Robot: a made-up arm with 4 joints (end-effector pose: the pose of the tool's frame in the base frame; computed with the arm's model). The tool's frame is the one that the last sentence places.
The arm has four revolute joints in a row. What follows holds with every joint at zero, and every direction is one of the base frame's.
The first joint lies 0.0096 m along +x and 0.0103 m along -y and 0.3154 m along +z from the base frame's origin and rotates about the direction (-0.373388, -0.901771, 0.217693), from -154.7 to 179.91 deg.
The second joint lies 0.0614 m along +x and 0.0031 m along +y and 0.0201 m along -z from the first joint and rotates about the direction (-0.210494, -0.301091, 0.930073), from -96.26 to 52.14 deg.
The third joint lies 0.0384 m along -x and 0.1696 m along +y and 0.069 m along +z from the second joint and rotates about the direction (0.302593, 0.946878, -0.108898), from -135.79 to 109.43 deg.
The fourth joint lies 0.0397 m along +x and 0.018 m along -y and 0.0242 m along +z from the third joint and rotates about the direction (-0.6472, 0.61, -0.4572), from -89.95 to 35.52 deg.
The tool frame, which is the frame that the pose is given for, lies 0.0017 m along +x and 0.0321 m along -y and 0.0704 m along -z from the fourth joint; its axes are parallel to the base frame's.
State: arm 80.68 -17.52 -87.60 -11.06
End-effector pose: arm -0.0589 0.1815 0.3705 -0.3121 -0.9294 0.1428 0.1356
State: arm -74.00 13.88 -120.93 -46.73
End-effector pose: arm 0.1836 0.1035 0.4230 0.0697 -0.6297 0.2753 0.7230
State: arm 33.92 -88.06 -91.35 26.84
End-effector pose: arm 0.1245 0.0174 0.4743 -0.3642 -0.3428 -0.6656 0.5539
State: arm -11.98 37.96 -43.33 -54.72
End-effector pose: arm 0.0055 0.1698 0.3790 0.2508 -0.4935 0.5683 0.6088
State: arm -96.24 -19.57 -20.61 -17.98
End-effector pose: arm 0.1080 0.0863 0.1933 0.2249 0.5221 -0.2755 0.7752
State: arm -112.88 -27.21 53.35 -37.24
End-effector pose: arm 0.0863 0.1591 0.2325 0.3560 0.7293 -0.5646 0.1504
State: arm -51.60 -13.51 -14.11 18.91
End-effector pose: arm 0.1140 0.0730 0.2972 -0.0120 0.4525 -0.2051 0.8678
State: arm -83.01 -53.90 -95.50 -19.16
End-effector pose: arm 0.1897 -0.0101 0.1457 -0.2376 0.1512 -0.0737 0.9567
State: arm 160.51 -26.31 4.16 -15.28
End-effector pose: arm -0.0118 0.1595 0.2739 -0.1867 -0.9003 0.3037 0.2497
